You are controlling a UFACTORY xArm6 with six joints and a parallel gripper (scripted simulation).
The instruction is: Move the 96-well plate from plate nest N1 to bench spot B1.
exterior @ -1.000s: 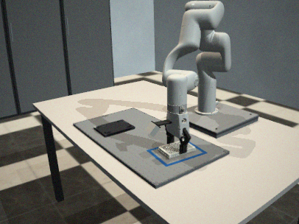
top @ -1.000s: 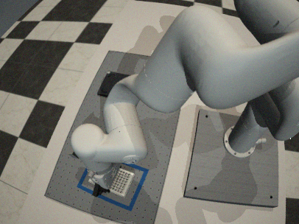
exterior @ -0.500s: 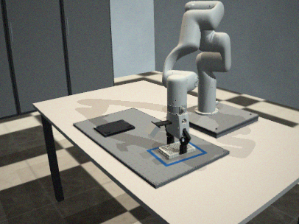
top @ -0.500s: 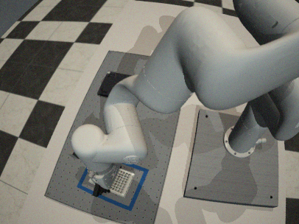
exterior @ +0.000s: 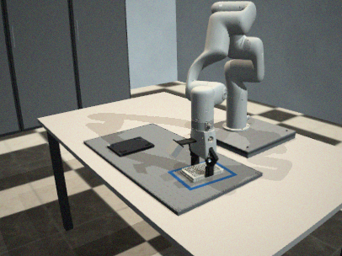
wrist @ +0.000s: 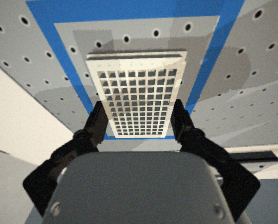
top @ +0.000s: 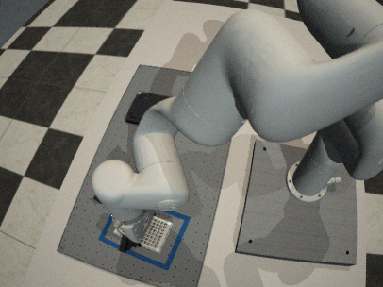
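The white 96-well plate lies 10 mm below my hand. Round my hand: black plate nest N1: 370 mm to the right, 20 mm below.
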